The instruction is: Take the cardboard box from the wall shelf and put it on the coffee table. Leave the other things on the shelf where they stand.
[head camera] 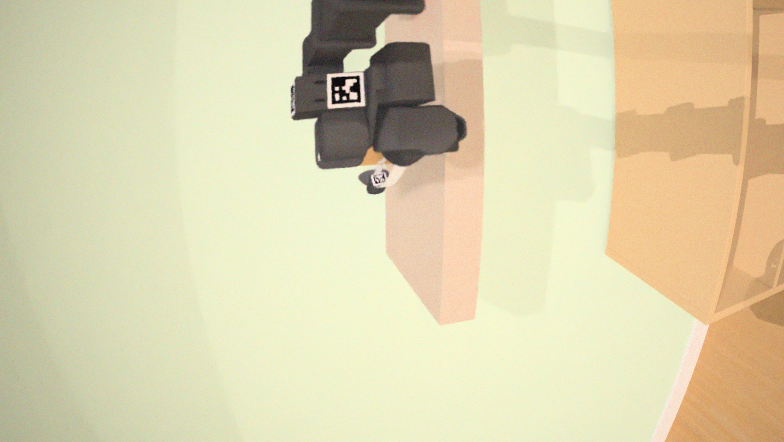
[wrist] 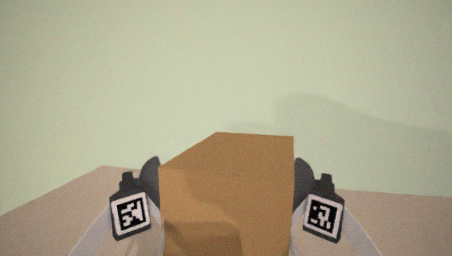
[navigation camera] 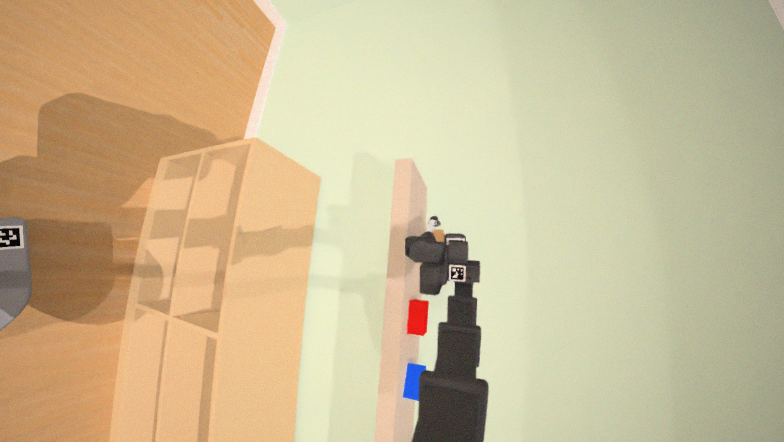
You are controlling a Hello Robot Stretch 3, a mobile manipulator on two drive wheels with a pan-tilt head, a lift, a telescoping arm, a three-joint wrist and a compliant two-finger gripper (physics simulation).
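Places are measured from the robot's base along level axes (x ahead, y left, z up), in millimetres.
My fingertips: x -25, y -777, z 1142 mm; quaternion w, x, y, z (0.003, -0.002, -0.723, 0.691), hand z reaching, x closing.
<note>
Ahead of a thing's pixels: the offset from my fingertips to its top centre.
The cardboard box @[dx -9, dy +31, dz +33 mm] (head camera: 373, 158) (navigation camera: 438, 235) (wrist: 225, 205) is brown and sits between the two fingertips in the wrist view. My gripper (head camera: 377, 167) (wrist: 226, 176) is shut on it, with a pad against each side. The box is over the wall shelf (head camera: 461, 258) (navigation camera: 402, 197) (wrist: 405, 220), near the wall, and seems raised a little above the board; its underside is hidden. A red block @[dx -219, dy +102, dz -7 mm] (navigation camera: 417, 317) and a blue block @[dx -409, dy +129, dz -7 mm] (navigation camera: 413, 381) stand on the shelf behind the gripper, beside my arm. The coffee table does not show in these views.
A tall wooden cabinet (head camera: 664, 181) (navigation camera: 269, 329) with open compartments stands below the shelf against the green wall. My extended arm (navigation camera: 458, 351) runs along the shelf, over the blocks' side. Part of my grey base (navigation camera: 13, 280) shows at the left of the navigation view.
</note>
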